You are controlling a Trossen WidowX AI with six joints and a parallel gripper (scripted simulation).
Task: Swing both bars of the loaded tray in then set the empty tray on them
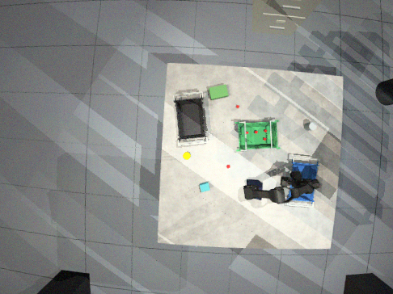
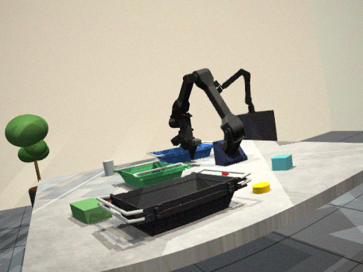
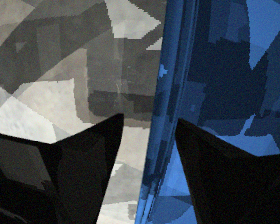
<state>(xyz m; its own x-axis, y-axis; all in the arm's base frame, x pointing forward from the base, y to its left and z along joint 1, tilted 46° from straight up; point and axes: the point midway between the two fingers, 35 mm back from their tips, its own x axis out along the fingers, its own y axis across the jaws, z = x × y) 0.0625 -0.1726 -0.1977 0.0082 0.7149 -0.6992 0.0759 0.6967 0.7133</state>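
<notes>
Right now my gripper tip is 1 cm past the blue tray, 8 cm to the left of it and 3 cm below it. Also, from my gripper tip: cyan cube 6 cm behind, 60 cm to the left, 1 cm above; yellow disc 16 cm ahead, 73 cm to the left; grey cylinder 38 cm ahead, 13 cm to the right, 2 cm above.
</notes>
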